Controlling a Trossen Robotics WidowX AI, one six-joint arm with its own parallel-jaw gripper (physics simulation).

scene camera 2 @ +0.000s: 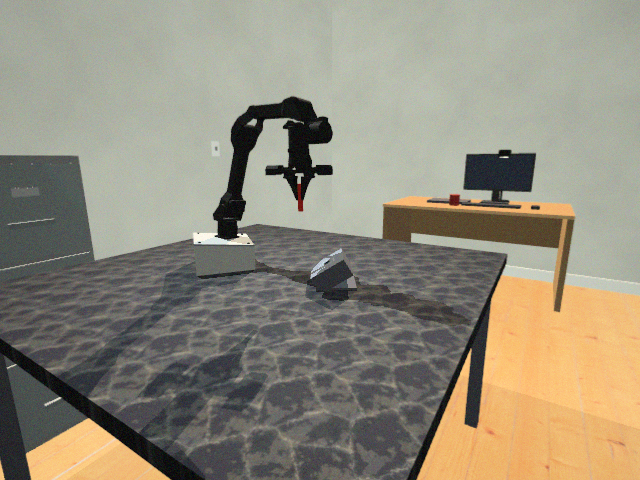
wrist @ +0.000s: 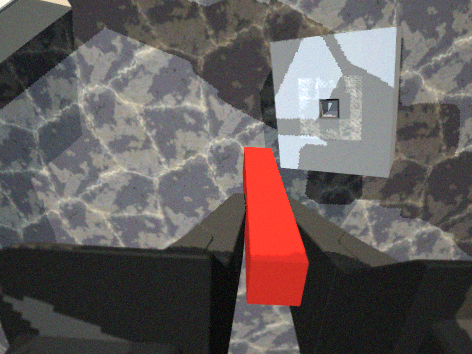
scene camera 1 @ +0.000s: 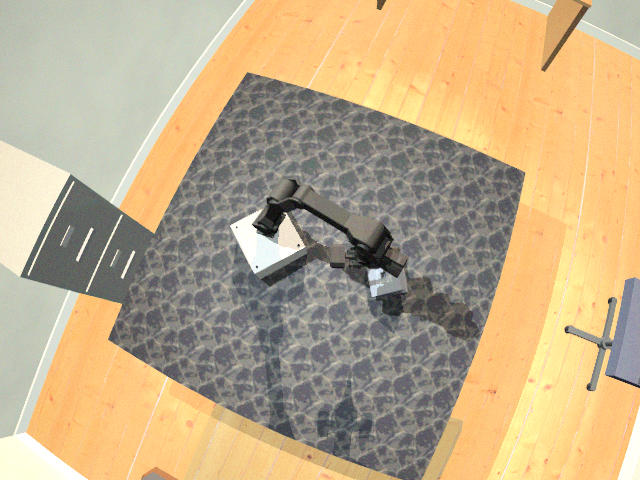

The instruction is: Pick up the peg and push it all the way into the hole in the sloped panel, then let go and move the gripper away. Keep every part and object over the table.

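Places are measured from the arm's base along level axes (x right, y ahead, z up), in centimetres.
Where they show: gripper, between the fingertips: (scene camera 2: 299, 200) (wrist: 259, 206); arm's base, origin of its link: (scene camera 2: 226, 236) (scene camera 1: 267, 227).
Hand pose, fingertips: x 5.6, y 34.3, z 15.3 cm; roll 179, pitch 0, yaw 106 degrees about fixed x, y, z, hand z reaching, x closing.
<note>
Each offset is from my fingertips to the top centre of the thing. Level surfaces: height alone.
The red square peg @[dy -0.2, dx -0.6, dz +4.7 cm] (scene camera 2: 300, 199) (wrist: 272, 215) is held between the fingers of my gripper (scene camera 2: 300, 195) (wrist: 259, 206), which is shut on it. The peg points down, near upright in the scene camera 2 view, and hangs well above the table. The sloped panel @[dy +9.2, dx -3.4, dz -15.8 cm] (scene camera 1: 386, 283) (scene camera 2: 330, 271) (wrist: 372, 120) is a grey-white tilted block on the table, below the gripper. Its square hole (wrist: 329, 108) shows in the wrist view, up and to the right of the peg's far end. The peg and panel are apart. In the scene camera 1 view the arm hides the fingers and the peg.
The arm's white base box (scene camera 1: 268, 250) (scene camera 2: 224, 259) stands on the dark stone-patterned table @[dz -24.9 cm] (scene camera 1: 330, 134) (scene camera 2: 320, 382), to the panel's left in the scene camera 2 view. Beyond the table stand a wooden desk (scene camera 2: 465, 224) with a monitor and a grey cabinet (scene camera 1: 90, 242) (scene camera 2: 43, 206).
</note>
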